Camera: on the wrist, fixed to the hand. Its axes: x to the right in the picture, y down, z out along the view.
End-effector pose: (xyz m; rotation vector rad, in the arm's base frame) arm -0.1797 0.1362 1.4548 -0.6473 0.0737 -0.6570
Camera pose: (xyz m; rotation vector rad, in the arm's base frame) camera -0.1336 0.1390 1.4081 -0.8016 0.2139 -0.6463
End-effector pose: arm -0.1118 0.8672 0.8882 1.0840 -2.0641 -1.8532
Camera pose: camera -0.1408 0.8290 0.9331 1.0461 -1.8160 -1.9175
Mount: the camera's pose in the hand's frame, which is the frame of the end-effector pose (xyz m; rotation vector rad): 0.0288 0.0540 -0.0239 -0.1877 0.0715 0.0327
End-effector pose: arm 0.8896 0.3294 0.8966 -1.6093 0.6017 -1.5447
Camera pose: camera 0.8806 0.2708 0.8682 -1.6788 0.8293 -1.5652
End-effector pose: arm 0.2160 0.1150 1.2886 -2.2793 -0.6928 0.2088
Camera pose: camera 0.2710 0.0843 1.2699 -2.4651 -0.6623 0.0798
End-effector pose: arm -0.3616 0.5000 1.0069 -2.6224 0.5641 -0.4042
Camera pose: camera -0.3624 0.4343 1.0081 -2.7819 0.6984 -0.4564
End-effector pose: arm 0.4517 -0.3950 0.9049 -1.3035 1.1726 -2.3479
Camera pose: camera 0.4060 -0.4327 0.8765 -1.2545 1.4555 -2.3259
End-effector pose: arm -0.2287 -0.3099 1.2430 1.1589 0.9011 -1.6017
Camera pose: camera -0.1741 -0.3115 1.2065 1.0985 1.0500 -1.4241
